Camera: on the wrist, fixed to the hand. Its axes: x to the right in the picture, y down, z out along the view.
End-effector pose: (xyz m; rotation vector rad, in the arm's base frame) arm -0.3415 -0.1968 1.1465 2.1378 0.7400 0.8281
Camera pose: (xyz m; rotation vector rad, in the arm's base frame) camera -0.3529 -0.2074 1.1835 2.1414 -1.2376 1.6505
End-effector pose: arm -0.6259 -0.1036 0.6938 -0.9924 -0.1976 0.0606
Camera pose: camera -0.6226 -0.1061 0.6539 -1.1584 0.7708 1.4637
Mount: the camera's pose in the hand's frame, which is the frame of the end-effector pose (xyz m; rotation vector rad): -0.0026 0.0321 -0.0239 -0.2339 0.1241 1.6157
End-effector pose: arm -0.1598 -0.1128 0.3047 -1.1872 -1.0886 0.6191
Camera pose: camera -0.1344 -0.1152 0.2737 -2.1721 0.1570 1.5928
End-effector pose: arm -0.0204 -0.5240 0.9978 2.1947 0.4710 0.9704
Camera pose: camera -0.0385 -0.5375 1.0310 1.9908 -1.5430 1.7326
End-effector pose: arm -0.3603 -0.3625 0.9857 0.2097 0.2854 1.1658
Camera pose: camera -0.3971 -0.3523 0.9733 0.1365 0.0253 2.7993
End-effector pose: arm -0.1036 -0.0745 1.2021 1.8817 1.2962 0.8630
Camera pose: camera -0.1081 -0.0816 1.2413 2.4463 -0.6014 1.7304
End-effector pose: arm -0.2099 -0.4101 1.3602 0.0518 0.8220 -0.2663
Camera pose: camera -0.2206 -0.3750 1.3440 0.4836 0.7095 1.3597
